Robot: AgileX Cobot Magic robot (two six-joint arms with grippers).
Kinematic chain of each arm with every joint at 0, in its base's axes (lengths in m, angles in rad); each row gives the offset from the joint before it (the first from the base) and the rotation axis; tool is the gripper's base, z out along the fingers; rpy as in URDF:
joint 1: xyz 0 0 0.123 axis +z
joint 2: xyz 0 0 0 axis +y
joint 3: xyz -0.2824 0 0.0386 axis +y
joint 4: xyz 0.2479 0 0.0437 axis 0.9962 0 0.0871
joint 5: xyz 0 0 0 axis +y
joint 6: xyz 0.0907 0 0.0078 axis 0.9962 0 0.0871
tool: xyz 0 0 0 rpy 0 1.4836 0
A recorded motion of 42 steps. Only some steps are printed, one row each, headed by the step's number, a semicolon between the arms.
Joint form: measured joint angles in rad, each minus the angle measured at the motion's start. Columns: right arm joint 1, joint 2, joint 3, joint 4, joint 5, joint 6; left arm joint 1, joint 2, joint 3, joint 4, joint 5, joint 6.
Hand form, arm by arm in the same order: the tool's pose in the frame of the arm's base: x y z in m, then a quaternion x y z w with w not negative. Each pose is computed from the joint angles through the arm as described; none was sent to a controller.
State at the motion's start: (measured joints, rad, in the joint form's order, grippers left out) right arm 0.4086 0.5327 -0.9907 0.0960 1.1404 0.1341; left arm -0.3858 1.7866 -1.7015 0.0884 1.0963 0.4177
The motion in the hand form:
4: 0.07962 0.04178 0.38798 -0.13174 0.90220 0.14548 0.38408; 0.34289 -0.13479 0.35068 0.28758 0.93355 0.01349 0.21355
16: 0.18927 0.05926 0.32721 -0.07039 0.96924 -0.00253 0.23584; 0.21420 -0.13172 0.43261 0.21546 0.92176 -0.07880 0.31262
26: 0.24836 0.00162 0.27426 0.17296 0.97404 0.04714 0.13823; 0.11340 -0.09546 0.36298 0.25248 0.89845 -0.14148 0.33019
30: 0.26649 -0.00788 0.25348 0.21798 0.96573 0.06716 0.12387; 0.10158 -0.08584 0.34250 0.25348 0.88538 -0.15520 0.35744
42: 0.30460 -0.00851 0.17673 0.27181 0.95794 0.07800 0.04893; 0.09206 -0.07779 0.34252 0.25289 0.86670 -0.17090 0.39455
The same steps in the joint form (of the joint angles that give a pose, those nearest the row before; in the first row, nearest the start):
4: -0.0001 0.1305 0.0000 -0.0149 0.0023 -0.0162; -0.0047 -0.0599 0.0000 -0.0194 0.1106 -0.2211
16: -0.0419 0.5699 0.0000 -0.2515 -0.0466 0.1273; -0.1867 -0.4757 0.1610 -0.0264 0.1376 -0.5316
26: -0.4193 0.8141 0.0000 -0.0405 -0.1273 0.1841; -0.3286 -0.9264 0.7407 -0.0604 -0.0721 -0.5895
30: -0.4696 0.9023 0.0000 0.0173 -0.1914 0.1951; -0.3285 -1.0210 0.8719 -0.0651 -0.1746 -0.5806
42: -0.4759 1.1794 0.0000 0.0859 -0.3246 0.2347; -0.3285 -1.0941 0.9141 -0.0663 -0.2321 -0.5705

